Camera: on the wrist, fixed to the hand. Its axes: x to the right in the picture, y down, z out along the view.
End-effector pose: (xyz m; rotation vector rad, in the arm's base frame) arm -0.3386 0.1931 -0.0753 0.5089 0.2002 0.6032
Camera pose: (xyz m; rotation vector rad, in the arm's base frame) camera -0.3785 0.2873 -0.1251 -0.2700 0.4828 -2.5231
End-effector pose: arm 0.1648 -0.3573 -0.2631 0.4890 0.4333 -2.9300
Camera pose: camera 0.1803 -0.3888 -0.3714 0.4308 -0.3429 0.0990
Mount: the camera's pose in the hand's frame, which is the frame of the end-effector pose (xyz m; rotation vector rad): 0.0247 0.0606 -0.0931 0.0505 0.1997 3.0754
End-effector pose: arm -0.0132 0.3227 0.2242 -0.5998 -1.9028 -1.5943
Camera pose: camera 0.0226 0.2418 0.2958 -1.5296 0.4808 0.6084
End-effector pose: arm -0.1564 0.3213 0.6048 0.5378 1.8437 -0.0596
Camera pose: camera -0.2215 0.4118 0.6276 -2.5005 0.5261 -1.7849
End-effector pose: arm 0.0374 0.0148 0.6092 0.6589 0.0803 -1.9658
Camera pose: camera 0.1189 -0.0034 0.5319 0.2181 -0.5366 1.0640
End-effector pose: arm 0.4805 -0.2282 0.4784 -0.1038 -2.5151 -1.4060
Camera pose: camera 0.4855 -0.2764 0.5814 -1.9716 0.0246 0.2991
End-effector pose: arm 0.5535 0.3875 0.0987 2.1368 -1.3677 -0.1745
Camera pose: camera 0.5553 0.3859 0.2125 -1.4227 -2.3668 1.0456
